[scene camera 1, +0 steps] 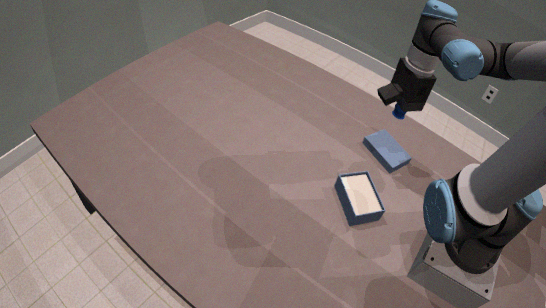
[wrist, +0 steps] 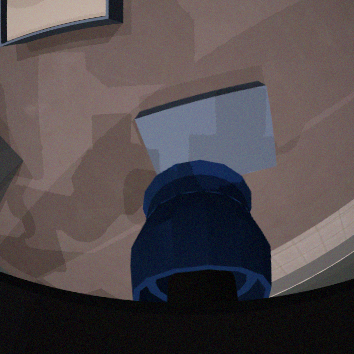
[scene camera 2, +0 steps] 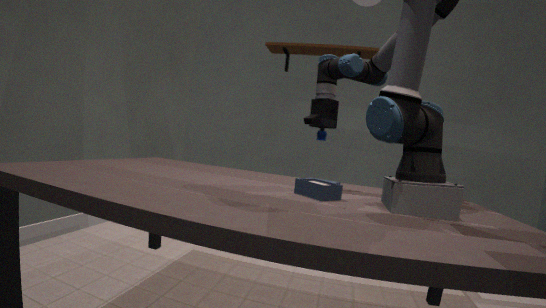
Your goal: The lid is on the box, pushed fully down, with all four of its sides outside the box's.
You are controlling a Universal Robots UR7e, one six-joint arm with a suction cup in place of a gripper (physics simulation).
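Frame: origin at the arm's base, x ahead, y left, z up, level; millimetres.
Seen in the pictures: hand at its tool point: (scene camera 1: pixel 398 114) (wrist: pixel 197 209) (scene camera 2: pixel 321 140); arm's base at its link origin: (scene camera 1: pixel 469 246) (scene camera 2: pixel 420 180).
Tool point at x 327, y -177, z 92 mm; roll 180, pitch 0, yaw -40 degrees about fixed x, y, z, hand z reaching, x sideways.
Offsets run from my tool point to a thing's top centre. Level surfaces: height alone.
The lid @(dx -12, dy -49, dz -154 mm) (scene camera 1: pixel 386 149) (wrist: pixel 225 127), a flat blue rectangular piece with its closed side up, lies on the table toward the back. The open box @(dx -17, dy +176, dz -133 mm) (scene camera 1: pixel 360 196) (scene camera 2: pixel 318 190) (wrist: pixel 60 31), dark blue outside with a cream inside, stands upright on the table beside the lid and apart from it. In the wrist view part of the box shows at the top left. My gripper (scene camera 1: pixel 398 115) (scene camera 2: pixel 321 137) (wrist: pixel 199 172), a blue suction cup, is open and hangs in the air above the lid, touching nothing. In the wrist view the cup hides the lid's near edge.
The brown table @(dz -181 mm) (scene camera 1: pixel 150 125) (scene camera 2: pixel 150 190) carries the arm's grey base (scene camera 1: pixel 450 280) (scene camera 2: pixel 422 200) to the right of the box. A wooden shelf (scene camera 2: pixel 320 49) is on the wall behind. The table's back edge lies beyond the lid.
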